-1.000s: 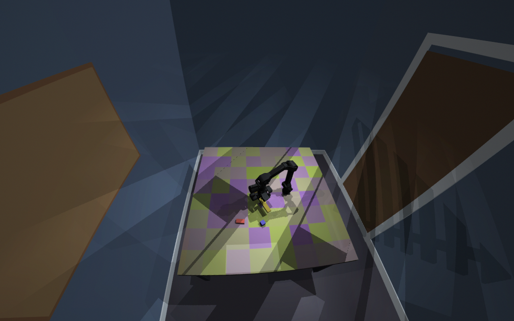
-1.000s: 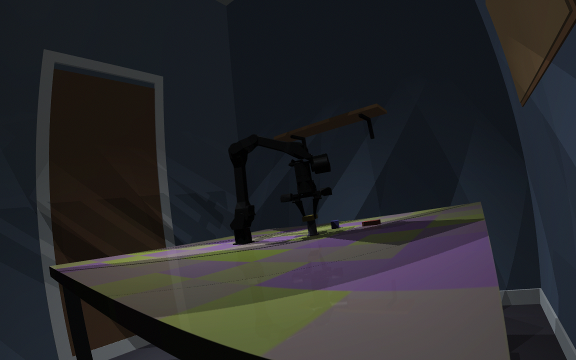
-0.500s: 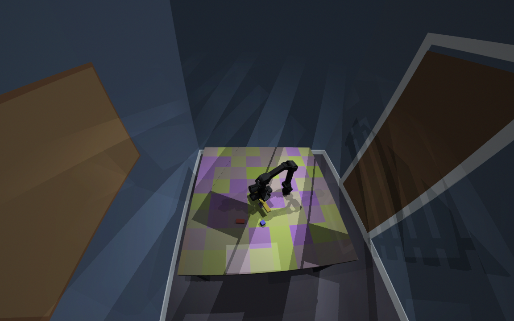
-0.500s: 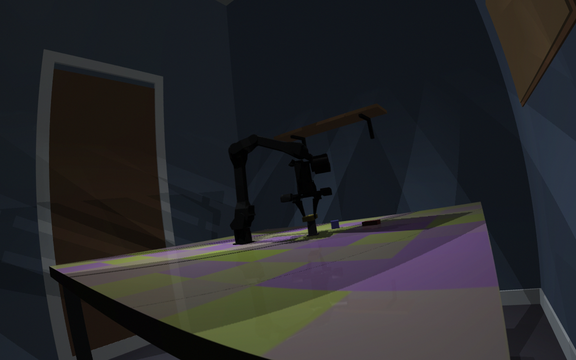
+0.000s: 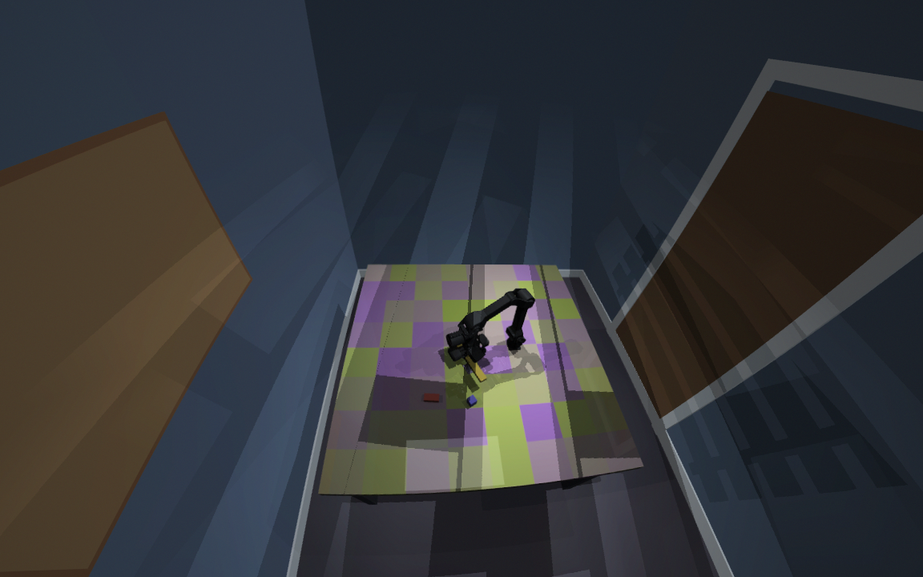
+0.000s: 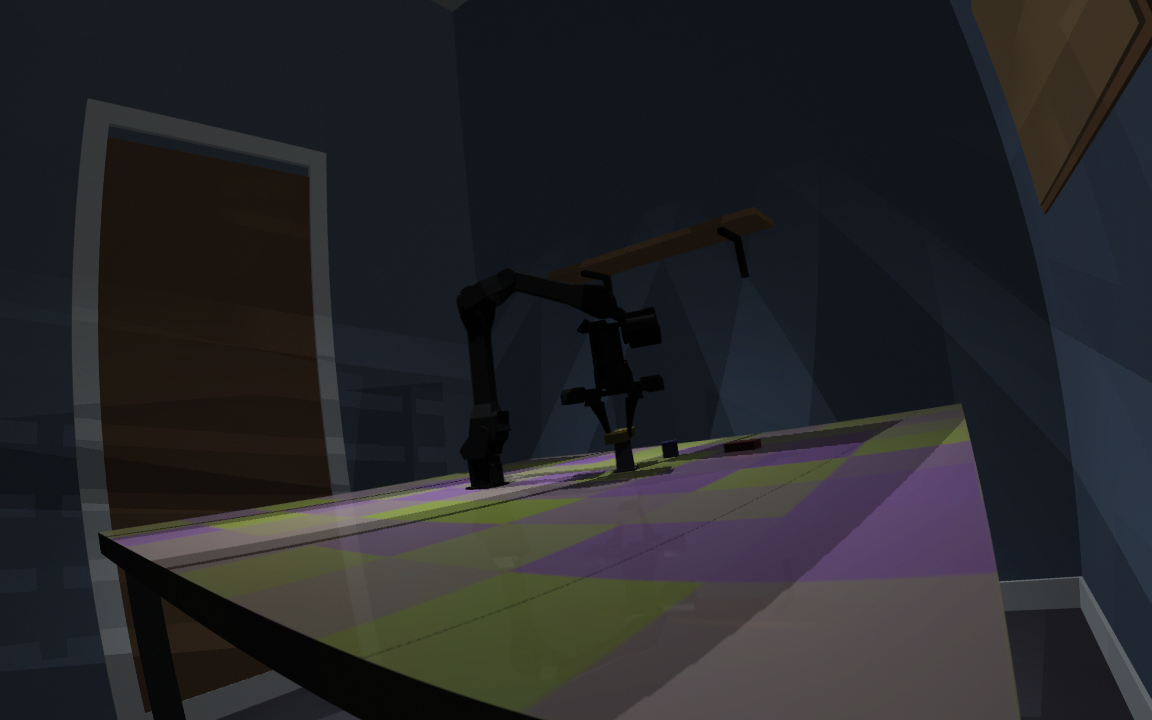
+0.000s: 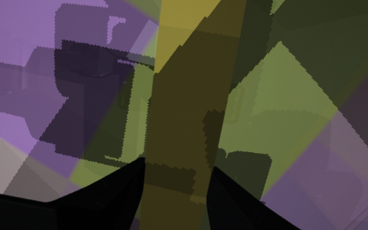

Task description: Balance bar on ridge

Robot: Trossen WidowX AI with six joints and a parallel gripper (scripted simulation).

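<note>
Now: gripper tip 2 cm to the right of the yellow bar and 1 cm past it. From my gripper tip the other things lie so: blue block 20 cm to the left, 5 cm below, 1 cm behind; red block 17 cm to the left, 17 cm ahead, 6 cm below.
</note>
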